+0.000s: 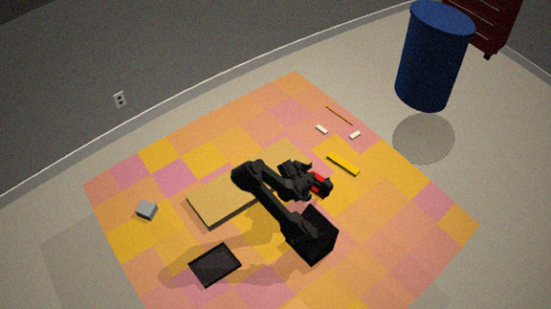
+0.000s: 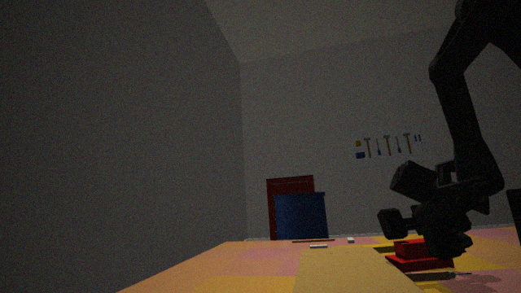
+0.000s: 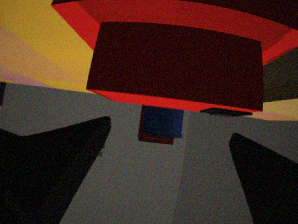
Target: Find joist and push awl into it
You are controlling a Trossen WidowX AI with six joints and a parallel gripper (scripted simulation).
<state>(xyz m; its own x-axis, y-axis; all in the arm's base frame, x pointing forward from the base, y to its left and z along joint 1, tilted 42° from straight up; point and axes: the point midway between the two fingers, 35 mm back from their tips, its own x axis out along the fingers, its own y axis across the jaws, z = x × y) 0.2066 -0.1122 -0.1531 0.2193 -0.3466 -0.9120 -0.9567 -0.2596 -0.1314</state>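
The red stud finder lies 3 cm below my gripper tip and 2 cm to the left of it. From my gripper tip the other things lie so: thin stick: 34 cm to the right, 26 cm ahead, 7 cm below; awl: 11 cm to the left, 7 cm below, 3 cm behind; yellow bar: 15 cm to the right, 6 cm below, 1 cm ahead.
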